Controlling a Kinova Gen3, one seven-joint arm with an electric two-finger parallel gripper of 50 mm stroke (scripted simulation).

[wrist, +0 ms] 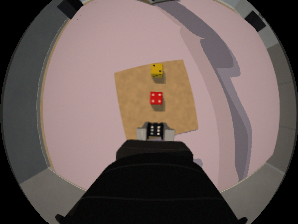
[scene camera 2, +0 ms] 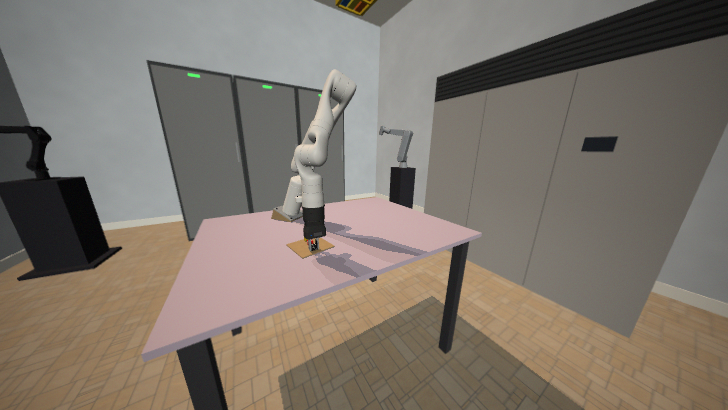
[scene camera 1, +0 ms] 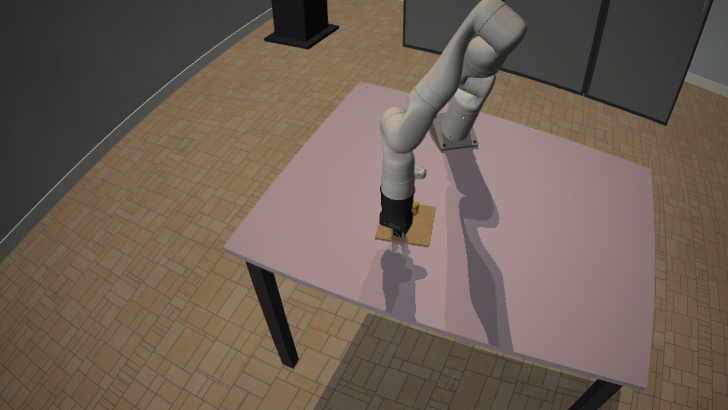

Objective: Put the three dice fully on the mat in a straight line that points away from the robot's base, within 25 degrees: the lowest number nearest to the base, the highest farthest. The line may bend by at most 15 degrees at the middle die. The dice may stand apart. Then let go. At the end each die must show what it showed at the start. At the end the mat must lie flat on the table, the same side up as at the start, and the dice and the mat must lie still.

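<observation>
In scene camera 1 I can see my gripper (scene camera 1: 399, 233), together with a brown square mat (scene camera 1: 420, 232). The wrist view shows me the mat (wrist: 133, 86) as well, and my gripper (wrist: 155, 128) is visible there too. Scene camera 2 gives me another look at my gripper (scene camera 2: 313, 249).
</observation>
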